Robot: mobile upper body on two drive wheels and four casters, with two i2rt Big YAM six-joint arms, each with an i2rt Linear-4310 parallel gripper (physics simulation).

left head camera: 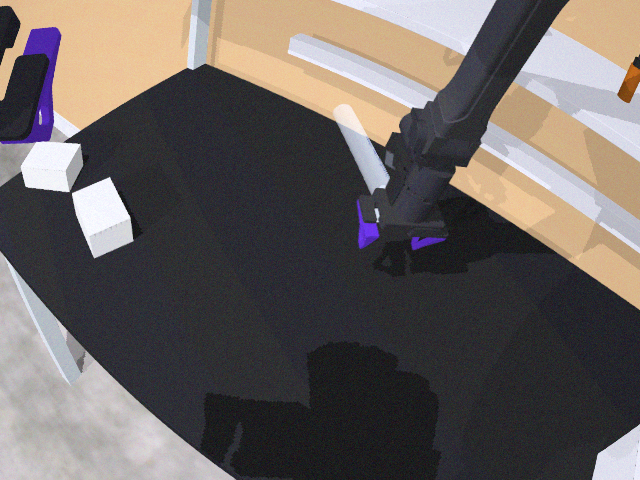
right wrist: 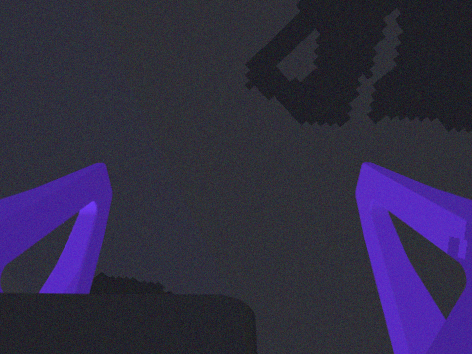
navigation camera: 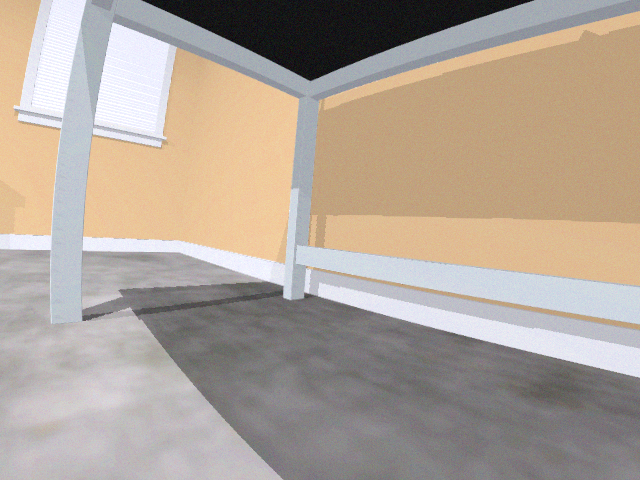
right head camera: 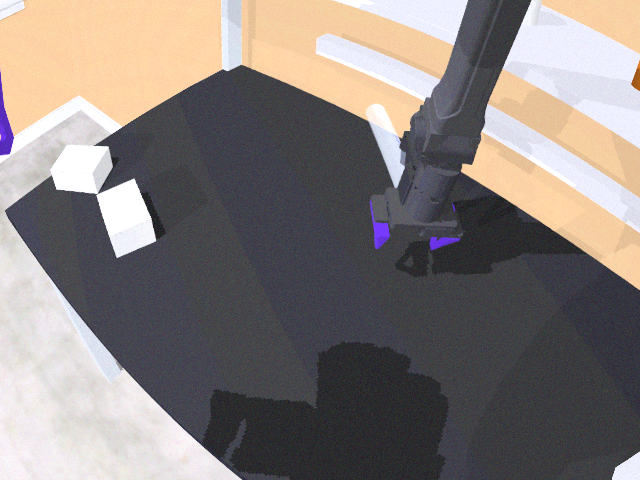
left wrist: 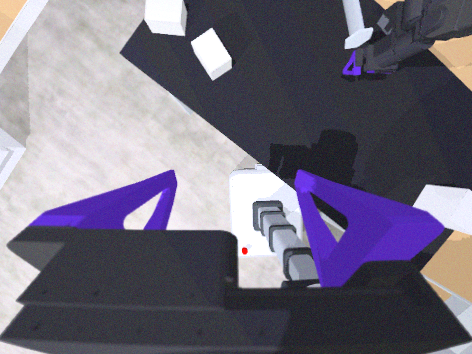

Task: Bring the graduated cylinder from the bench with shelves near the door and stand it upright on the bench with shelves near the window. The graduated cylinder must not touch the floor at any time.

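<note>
The graduated cylinder is a pale, translucent tube with a flat white foot, which shows in the left wrist view. It slants by my right wrist at the back of the black bench top; the arm hides part of it in the head views, and I cannot tell what it rests on. My right gripper is open and empty, low over the bench, beside the cylinder's foot end. My left gripper is open and empty, away from the cylinder.
Two white blocks stand at the bench's left end. An orange item is at the upper right. A white object stands at the bench's near right. A bench leg stands before a window.
</note>
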